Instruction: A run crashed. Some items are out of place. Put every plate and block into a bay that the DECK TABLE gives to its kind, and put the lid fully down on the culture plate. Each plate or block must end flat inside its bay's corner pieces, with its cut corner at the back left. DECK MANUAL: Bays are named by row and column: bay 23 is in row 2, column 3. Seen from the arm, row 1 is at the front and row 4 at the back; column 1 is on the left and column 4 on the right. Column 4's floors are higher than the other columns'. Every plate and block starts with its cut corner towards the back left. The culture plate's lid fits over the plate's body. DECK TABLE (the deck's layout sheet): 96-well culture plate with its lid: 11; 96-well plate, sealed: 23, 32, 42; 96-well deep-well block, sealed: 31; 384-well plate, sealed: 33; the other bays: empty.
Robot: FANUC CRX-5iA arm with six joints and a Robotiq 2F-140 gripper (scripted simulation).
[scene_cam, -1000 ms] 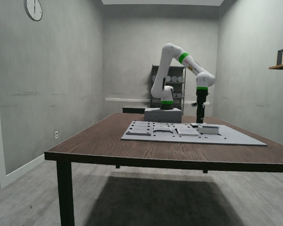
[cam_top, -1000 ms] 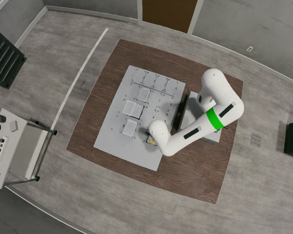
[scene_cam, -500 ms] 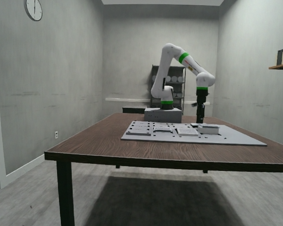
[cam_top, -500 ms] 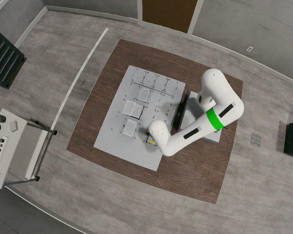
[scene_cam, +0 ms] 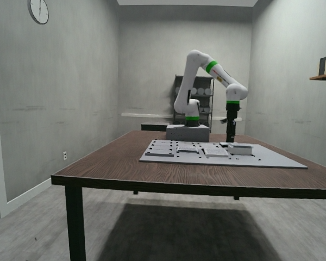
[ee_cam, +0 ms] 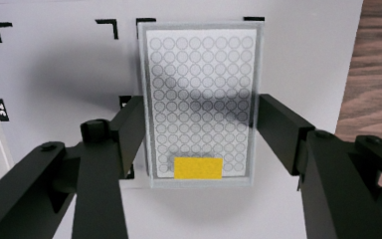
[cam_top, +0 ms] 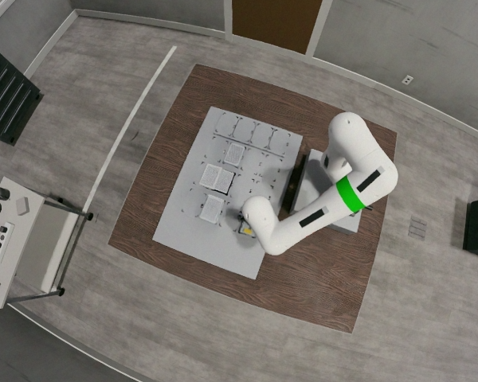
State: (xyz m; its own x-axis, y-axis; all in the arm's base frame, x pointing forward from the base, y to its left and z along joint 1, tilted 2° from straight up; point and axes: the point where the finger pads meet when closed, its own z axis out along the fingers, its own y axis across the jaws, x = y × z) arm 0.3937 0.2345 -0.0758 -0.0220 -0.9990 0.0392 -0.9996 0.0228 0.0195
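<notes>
Now: the deep-well block 21 cm ahead of my hand and 2 cm below it.
</notes>
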